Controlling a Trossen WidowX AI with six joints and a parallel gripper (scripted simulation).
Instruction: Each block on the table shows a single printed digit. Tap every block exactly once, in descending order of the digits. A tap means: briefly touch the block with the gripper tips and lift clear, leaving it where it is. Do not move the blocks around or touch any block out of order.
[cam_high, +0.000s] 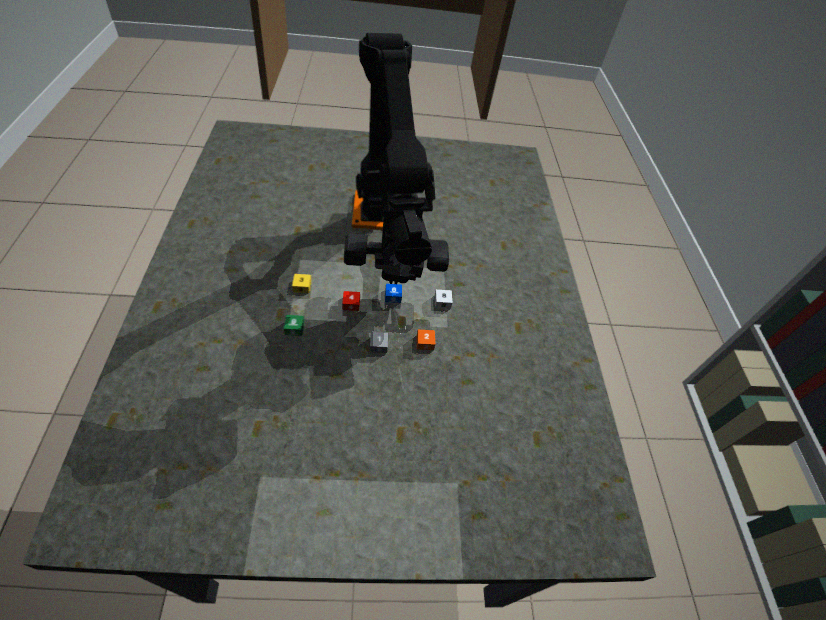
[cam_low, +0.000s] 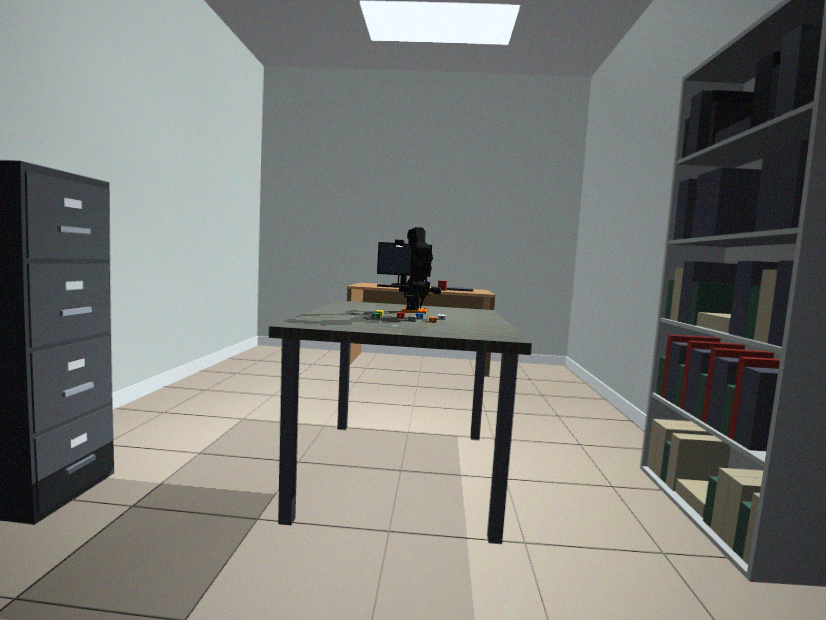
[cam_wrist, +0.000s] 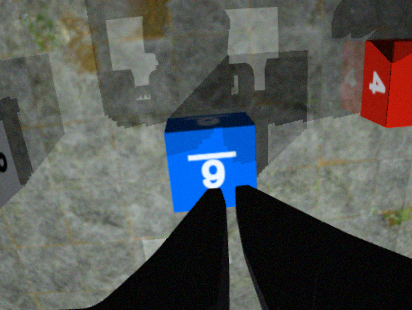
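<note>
Right now my gripper tip is 3 cm above the blue block. Also, from my gripper tip: white block (2 cm ahead, 10 cm to the left, 3 cm below); then grey block (12 cm ahead, 3 cm to the right, 3 cm below); then red block (2 cm ahead, 8 cm to the right, 3 cm below).
</note>
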